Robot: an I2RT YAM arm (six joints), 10 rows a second.
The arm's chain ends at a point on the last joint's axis. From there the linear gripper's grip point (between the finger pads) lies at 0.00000 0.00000 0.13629 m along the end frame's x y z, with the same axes.
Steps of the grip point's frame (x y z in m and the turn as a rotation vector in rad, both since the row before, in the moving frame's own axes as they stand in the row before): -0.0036 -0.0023 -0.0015 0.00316 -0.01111 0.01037; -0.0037 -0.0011 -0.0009 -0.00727 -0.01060 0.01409; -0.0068 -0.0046 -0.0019 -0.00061 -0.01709 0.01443; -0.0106 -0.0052 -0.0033 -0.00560 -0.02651 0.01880; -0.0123 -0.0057 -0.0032 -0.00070 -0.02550 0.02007; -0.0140 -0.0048 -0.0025 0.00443 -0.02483 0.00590; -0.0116 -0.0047 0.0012 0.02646 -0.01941 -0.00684; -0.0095 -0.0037 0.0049 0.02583 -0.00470 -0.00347; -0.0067 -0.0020 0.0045 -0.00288 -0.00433 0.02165
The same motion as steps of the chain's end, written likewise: -0.0021 -0.0019 -0.0015 0.00316 -0.01111 0.01037; -0.0022 -0.0021 -0.0009 -0.00727 -0.01060 0.01409; -0.0045 -0.0047 -0.0019 -0.00061 -0.01709 0.01443; -0.0070 -0.0059 -0.0032 -0.00560 -0.02651 0.01880; -0.0088 -0.0058 -0.0032 -0.00070 -0.02550 0.02007; -0.0106 -0.0042 -0.0025 0.00443 -0.02483 0.00590; -0.0089 -0.0011 0.0013 0.02646 -0.01941 -0.00684; -0.0089 -0.0002 0.0049 0.02583 -0.00470 -0.00347; -0.0061 -0.0024 0.0045 -0.00288 -0.00433 0.02165
